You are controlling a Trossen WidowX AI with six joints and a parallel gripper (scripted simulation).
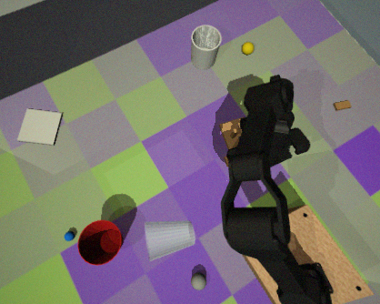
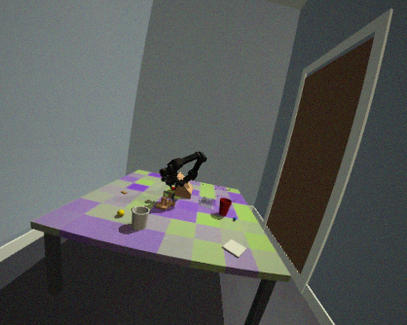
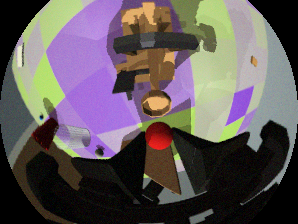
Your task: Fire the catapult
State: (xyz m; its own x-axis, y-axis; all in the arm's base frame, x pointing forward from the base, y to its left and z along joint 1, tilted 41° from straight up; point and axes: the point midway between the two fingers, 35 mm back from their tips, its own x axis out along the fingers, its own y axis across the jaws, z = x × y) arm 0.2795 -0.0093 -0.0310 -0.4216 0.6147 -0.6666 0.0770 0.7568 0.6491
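Now: the wooden catapult 7 cm ahead of my gripper tip, 1 cm to the left of it and 5 cm below it. Also, from my gripper tip: wooden block: 9 cm ahead, 38 cm to the right, 10 cm below; red ball: 1 cm above; white mug: 42 cm ahead, 4 cm to the right, 7 cm below.
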